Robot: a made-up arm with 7 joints. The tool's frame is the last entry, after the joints.
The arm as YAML. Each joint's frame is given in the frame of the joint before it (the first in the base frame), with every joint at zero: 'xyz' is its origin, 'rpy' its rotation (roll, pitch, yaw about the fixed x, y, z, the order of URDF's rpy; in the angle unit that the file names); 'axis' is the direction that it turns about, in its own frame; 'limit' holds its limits. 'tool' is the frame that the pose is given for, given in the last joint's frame.
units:
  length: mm
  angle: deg
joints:
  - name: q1
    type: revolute
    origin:
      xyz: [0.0, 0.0, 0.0]
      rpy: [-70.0, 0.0, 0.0]
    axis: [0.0, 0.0, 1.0]
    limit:
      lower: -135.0
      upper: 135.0
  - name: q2
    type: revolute
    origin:
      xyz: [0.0, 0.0, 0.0]
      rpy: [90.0, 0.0, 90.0]
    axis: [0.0, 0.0, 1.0]
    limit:
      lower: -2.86
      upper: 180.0
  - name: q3
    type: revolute
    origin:
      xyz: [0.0, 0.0, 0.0]
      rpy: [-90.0, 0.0, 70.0]
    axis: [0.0, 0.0, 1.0]
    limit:
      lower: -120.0
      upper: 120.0
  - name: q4
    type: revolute
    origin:
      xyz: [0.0, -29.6, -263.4]
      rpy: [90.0, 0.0, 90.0]
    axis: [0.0, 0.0, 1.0]
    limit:
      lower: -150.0
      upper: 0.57
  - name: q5
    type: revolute
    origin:
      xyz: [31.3, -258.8, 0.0]
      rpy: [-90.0, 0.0, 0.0]
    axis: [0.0, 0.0, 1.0]
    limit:
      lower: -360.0
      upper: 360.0
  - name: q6
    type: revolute
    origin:
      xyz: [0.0, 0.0, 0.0]
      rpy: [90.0, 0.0, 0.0]
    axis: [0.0, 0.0, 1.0]
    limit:
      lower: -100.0
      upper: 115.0
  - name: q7
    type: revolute
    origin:
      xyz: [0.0, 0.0, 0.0]
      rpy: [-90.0, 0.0, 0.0]
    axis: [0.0, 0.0, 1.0]
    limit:
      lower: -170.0
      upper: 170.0
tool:
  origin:
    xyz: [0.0, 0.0, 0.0]
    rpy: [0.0, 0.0, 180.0]
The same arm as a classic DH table. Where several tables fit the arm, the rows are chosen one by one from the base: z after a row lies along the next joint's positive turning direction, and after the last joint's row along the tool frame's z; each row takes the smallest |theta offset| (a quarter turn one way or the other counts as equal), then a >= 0, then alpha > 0; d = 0 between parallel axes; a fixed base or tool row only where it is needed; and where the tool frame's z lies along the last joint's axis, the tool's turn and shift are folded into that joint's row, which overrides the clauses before.
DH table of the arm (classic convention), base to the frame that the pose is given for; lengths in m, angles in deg. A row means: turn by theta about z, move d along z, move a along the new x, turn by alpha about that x. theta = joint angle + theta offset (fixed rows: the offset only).
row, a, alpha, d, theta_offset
base (fixed), 0, -70, 0, 0
q1, 0, 90, 0, 90
q2, 0, -90, 0, 70
q3, 0.0296, -90, -0.2634, -90
q4, -0.0313, 90, 0, 0
q5, 0, -90, -0.2588, 0
q6, 0, 90, 0, 0
q7, 0, 0, 0, 0
Joint limits (deg, base to tool): -135..135 -2.86..180 -120..120 -150..0.57 -360..360 -100..115 -170..170

